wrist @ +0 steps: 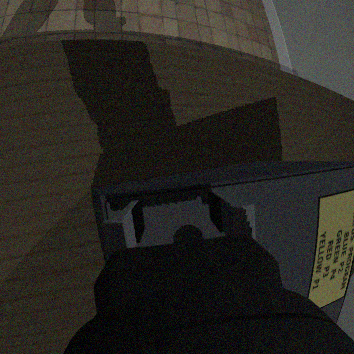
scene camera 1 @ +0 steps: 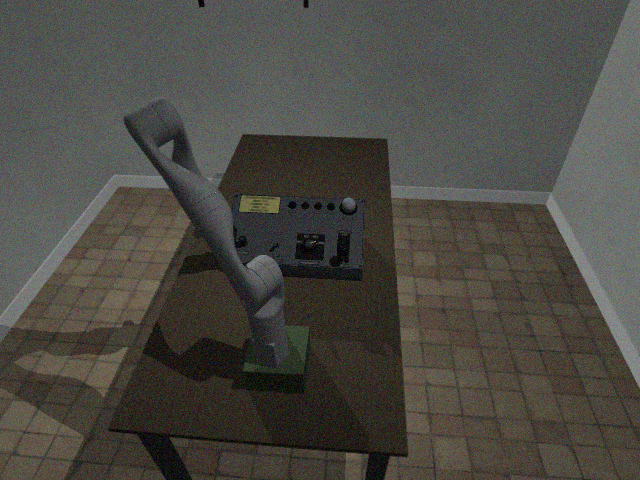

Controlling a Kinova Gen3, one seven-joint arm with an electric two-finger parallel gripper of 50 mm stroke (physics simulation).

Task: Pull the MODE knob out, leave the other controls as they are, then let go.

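The control panel is a dark grey box on the table. No MODE lettering can be read. In the wrist view, a dark round knob shows at the near side of the gap between the fingers, partly hidden by the gripper body; whether it is the MODE knob, and whether it is pulled out, I cannot tell. My gripper is open and empty, its fingers spread over the panel's corner area. In the scene view the gripper is hidden behind the arm, and a small black knob shows just right of the arm.
The panel also carries a yellow label, a pale dome, a small toggle, a square-framed lever and a slider. The arm stands on a green block on the brown table.
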